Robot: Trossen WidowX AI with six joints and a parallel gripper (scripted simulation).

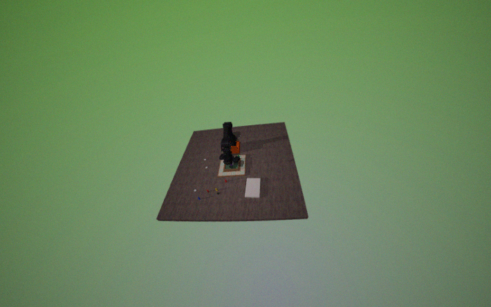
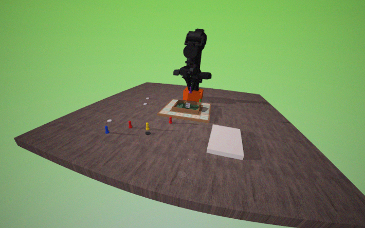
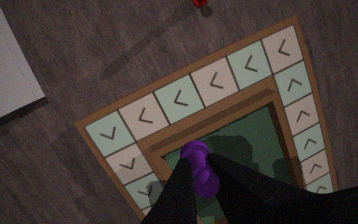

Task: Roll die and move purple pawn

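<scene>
My gripper tip is now 22 cm past the green pawn, 12 cm above it and 2 cm to the right of it. Also, from my gripper tip: purple pawn 1 cm above; then tray 14 cm below, 11 cm behind, 4 cm to the right; then die 12 cm below, 12 cm behind, 4 cm to the right.
</scene>
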